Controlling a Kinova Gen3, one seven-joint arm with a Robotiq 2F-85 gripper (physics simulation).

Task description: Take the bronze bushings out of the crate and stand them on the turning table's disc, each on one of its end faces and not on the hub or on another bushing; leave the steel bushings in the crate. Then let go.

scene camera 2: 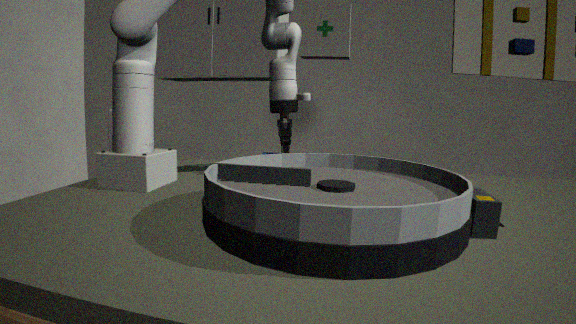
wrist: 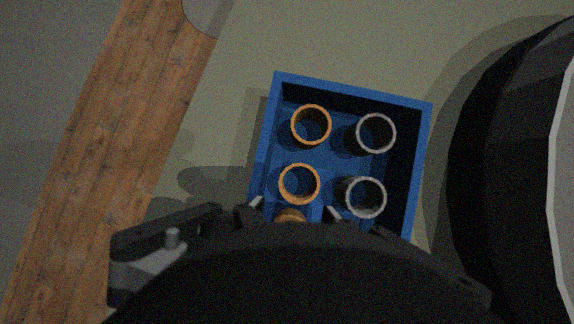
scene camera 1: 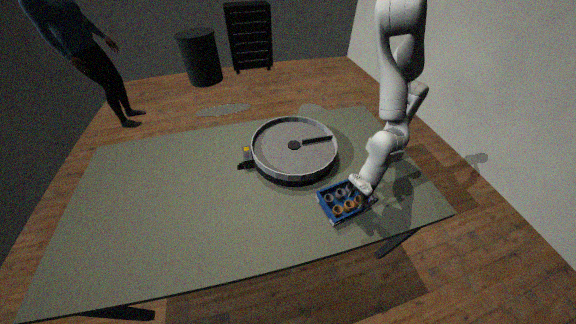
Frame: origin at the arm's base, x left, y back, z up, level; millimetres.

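Seen in the pictures: gripper, fingertip midpoint: (wrist: 292, 211) (scene camera 1: 354, 201); arm's base at its link origin: (scene camera 2: 133, 151).
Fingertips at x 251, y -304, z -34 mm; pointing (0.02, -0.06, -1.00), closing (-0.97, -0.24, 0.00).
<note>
Pixels of each thing's top centre, then the offset from my fingertips to it. "*": a spot on its surface instead.
- blue crate at its top centre: (wrist: 334, 188) (scene camera 2: 296, 157) (scene camera 1: 345, 197) dy -34, dx -26, dz +8 mm
- third bronze bushing at its top centre: (wrist: 289, 238) (scene camera 1: 359, 199) dy +23, dx -6, dz +1 mm
- turning table's disc at its top centre: (scene camera 2: 336, 183) (scene camera 1: 294, 144) dy -159, dx -364, dz +18 mm
- dark hub at its top centre: (scene camera 2: 336, 183) (scene camera 1: 294, 144) dy -159, dx -364, dz +18 mm
- dark bar at a spot on its surface: (scene camera 2: 265, 175) (scene camera 1: 316, 139) * dy -40, dx -369, dz +25 mm
- small box with a yellow top, surface spot: (scene camera 2: 486, 218) * dy -392, dx -412, dz -11 mm
The blue crate (scene camera 1: 324, 208) (scene camera 2: 270, 153) (wrist: 350, 91) holds three bronze bushings and several steel ones, all upright. In the wrist view a bronze bushing (wrist: 281, 184) is in the middle of its row, another bronze bushing (wrist: 292, 125) is at the far end, and the third bronze bushing (wrist: 290, 216) is partly hidden by the gripper. Two steel bushings (wrist: 394, 134) (wrist: 385, 198) show beside them. My gripper (scene camera 2: 285, 149) (wrist: 292, 211) is open and low at the crate, its fingertips either side of the third bronze bushing, not gripping it. The turning table's disc (scene camera 1: 277, 156) (scene camera 2: 390, 193) bears no bushing.
The turning table has a raised rim (scene camera 1: 295, 177) (scene camera 2: 325, 222), a dark hub (scene camera 1: 294, 145) (scene camera 2: 336, 186) and a dark bar (scene camera 1: 317, 140) (scene camera 2: 265, 175) from hub side to rim. A small box with a yellow top (scene camera 1: 246, 153) (scene camera 2: 486, 218) stands outside it. A person stands beyond the table.
</note>
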